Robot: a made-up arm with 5 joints.
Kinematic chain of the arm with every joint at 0, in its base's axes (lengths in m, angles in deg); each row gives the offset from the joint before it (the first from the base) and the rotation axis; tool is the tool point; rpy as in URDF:
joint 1: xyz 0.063 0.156 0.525 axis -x
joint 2: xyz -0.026 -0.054 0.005 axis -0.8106 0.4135 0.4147
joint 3: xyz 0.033 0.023 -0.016 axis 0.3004 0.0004 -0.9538
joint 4: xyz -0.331 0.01 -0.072 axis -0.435 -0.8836 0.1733
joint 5: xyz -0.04 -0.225 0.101 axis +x
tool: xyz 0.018 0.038 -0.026 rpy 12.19 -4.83 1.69
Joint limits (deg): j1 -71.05..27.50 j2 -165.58..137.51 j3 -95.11..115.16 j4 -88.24..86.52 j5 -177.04..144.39
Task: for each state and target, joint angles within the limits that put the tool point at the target. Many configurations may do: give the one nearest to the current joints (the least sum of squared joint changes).
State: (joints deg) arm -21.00 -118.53 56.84 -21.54 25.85
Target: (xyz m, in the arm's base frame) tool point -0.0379 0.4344 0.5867
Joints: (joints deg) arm -7.09 -132.60 12.06 -35.50 27.56
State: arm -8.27 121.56 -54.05 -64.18 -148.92
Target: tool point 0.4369 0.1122 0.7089
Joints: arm -18.50 111.13 -56.93 -62.97 -150.14
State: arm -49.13 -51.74 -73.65 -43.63 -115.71
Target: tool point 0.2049 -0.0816 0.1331
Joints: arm -60.87 -31.48 -91.23 -25.95 -108.78
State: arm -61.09 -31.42 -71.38 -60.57 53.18
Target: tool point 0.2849 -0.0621 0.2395
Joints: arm -65.97 -2.11 -95.11 -74.38 60.82
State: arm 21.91 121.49 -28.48 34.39 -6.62
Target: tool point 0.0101 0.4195 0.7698
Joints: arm 27.50 135.85 -1.39 38.74 -1.60
